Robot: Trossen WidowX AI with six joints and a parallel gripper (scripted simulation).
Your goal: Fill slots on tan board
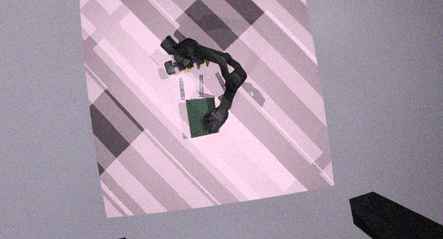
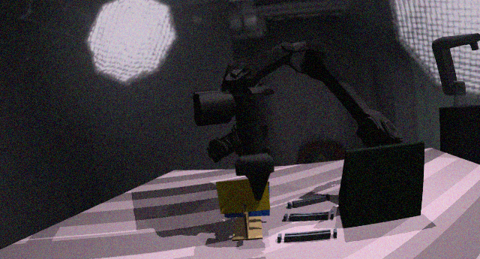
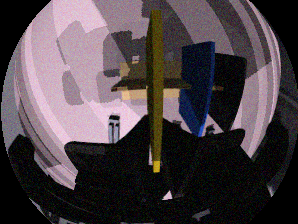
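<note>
The blue board is 30 mm ahead of my gripper tip, 50 mm to the right of it and 30 mm below it. Also, from my gripper tip: tan board 30 mm ahead, 50 mm to the right, 50 mm below; yellow board 30 mm ahead; black board 30 mm ahead, 100 mm to the right, 30 mm below.
</note>
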